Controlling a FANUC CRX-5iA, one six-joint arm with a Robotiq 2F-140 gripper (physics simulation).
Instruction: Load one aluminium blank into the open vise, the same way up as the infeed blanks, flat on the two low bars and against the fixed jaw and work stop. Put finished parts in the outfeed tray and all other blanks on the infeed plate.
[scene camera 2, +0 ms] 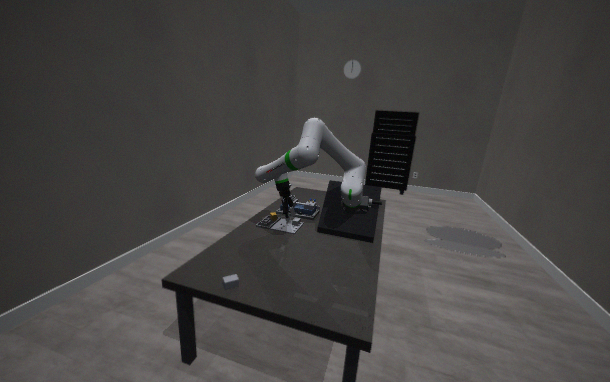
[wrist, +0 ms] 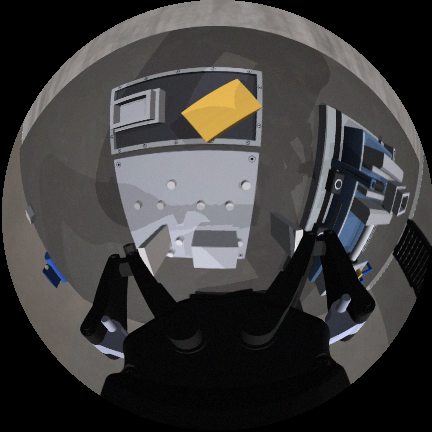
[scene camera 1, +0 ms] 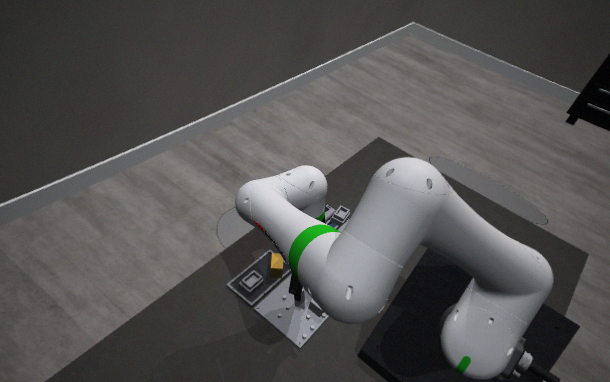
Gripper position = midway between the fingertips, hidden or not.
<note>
My gripper (wrist: 219,229) is open, holding nothing. Also in view: a brass blank (wrist: 216,112). I also see a grey infeed plate (scene camera 1: 293,323).
The grey infeed plate shows as well in the wrist view (wrist: 213,175).
</note>
